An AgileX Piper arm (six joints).
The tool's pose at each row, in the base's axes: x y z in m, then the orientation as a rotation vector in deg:
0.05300 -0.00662 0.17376 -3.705 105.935 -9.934
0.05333 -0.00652 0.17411 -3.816 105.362 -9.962
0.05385 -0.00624 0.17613 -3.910 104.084 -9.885
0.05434 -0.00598 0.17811 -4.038 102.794 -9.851
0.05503 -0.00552 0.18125 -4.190 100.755 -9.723
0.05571 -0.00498 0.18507 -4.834 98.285 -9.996
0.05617 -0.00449 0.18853 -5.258 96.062 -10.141
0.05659 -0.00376 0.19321 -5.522 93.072 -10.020
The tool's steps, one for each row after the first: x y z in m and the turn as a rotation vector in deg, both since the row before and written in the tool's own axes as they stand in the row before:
-0.00044 0.00006 0.00021 0.008 -0.574 -0.079
-0.00210 -0.00001 -0.00005 0.003 -1.282 0.001
-0.00206 -0.00003 -0.00003 0.015 -1.292 -0.046
-0.00325 0.00000 -0.00005 0.000 -2.045 0.000
-0.00392 -0.00003 -0.00008 0.031 -2.467 -0.556
-0.00352 -0.00007 -0.00007 0.049 -2.219 -0.347
-0.00475 -0.00006 -0.00012 0.038 -2.995 -0.085

